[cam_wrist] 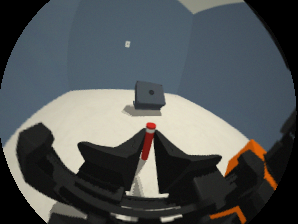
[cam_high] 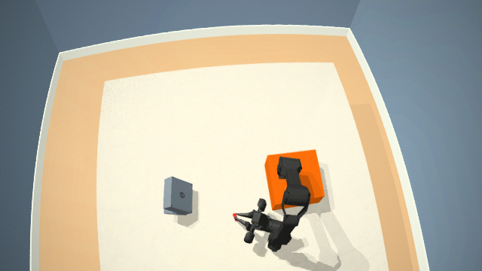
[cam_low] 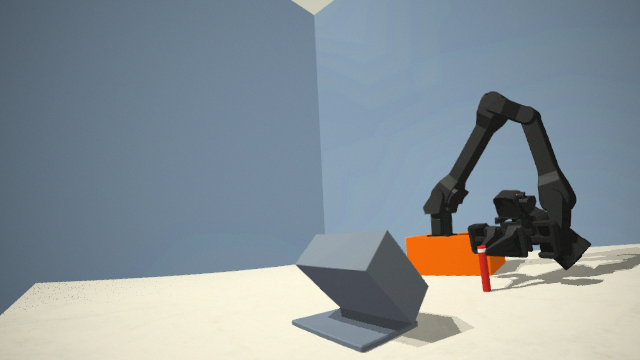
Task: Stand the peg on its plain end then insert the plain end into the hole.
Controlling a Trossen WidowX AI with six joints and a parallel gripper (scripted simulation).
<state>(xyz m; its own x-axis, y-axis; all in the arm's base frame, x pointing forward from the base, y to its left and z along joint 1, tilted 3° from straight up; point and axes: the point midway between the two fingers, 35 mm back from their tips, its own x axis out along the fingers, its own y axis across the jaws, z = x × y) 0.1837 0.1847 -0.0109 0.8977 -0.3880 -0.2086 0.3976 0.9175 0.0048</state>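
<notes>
Now: the red peg 10 mm below my gripper tip. From my gripper tip the other things lie so: grey sloped panel (220 mm ahead, 90 mm to the right, 10 mm below); grey foot plate (240 mm ahead, 90 mm to the right, 70 mm below).
</notes>
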